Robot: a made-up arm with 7 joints.
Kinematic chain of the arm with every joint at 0, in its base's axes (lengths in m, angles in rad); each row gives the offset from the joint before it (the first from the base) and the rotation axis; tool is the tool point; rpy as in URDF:
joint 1: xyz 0 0 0.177 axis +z
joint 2: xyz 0 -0.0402 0.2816 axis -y
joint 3: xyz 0 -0.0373 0.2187 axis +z
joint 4: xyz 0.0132 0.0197 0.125 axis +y
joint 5: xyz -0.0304 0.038 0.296 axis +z
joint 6: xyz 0 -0.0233 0.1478 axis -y
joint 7: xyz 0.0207 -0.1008 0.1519 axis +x
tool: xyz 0 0 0 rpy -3.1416 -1.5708 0
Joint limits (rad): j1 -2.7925..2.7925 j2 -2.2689..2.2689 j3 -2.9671..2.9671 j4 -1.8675..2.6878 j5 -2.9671..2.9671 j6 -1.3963..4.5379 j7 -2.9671..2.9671
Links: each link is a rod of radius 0.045 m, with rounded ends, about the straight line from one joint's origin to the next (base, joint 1, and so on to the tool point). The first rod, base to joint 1, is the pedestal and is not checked.
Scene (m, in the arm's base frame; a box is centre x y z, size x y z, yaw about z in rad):
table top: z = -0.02
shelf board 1: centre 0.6 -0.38 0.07 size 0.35 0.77 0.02 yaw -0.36
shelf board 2: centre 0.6 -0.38 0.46 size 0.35 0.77 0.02 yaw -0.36
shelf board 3: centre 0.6 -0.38 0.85 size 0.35 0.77 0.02 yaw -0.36
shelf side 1: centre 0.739 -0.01 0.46 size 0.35 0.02 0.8 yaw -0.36
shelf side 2: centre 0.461 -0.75 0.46 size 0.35 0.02 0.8 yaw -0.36
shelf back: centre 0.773 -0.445 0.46 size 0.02 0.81 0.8 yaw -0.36
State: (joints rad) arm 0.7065 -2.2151 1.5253 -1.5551 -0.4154 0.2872 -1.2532
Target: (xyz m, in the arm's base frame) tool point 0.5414 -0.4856 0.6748
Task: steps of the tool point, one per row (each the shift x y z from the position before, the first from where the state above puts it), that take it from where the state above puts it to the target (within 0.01 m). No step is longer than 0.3 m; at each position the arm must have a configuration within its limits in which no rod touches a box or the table.
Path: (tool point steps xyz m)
1: -0.2128 -0.1796 -0.0028
2: -0.2545 -0.0708 -0.0130
3: -0.2435 0.0376 -0.0209
4: -0.1896 0.1220 -0.0257
5: -0.1125 0.1677 -0.0272
6: 0.1147 -0.1922 0.0909
7: 0.1886 -0.1220 0.1047
8: 0.2180 -0.0277 0.1129
9: 0.1998 0.0644 0.1149
10: 0.1436 0.1318 0.1109
11: 0.0367 -0.0053 0.0010
12: 0.0402 -0.0111 -0.0201
13: 0.0387 -0.0191 -0.0425

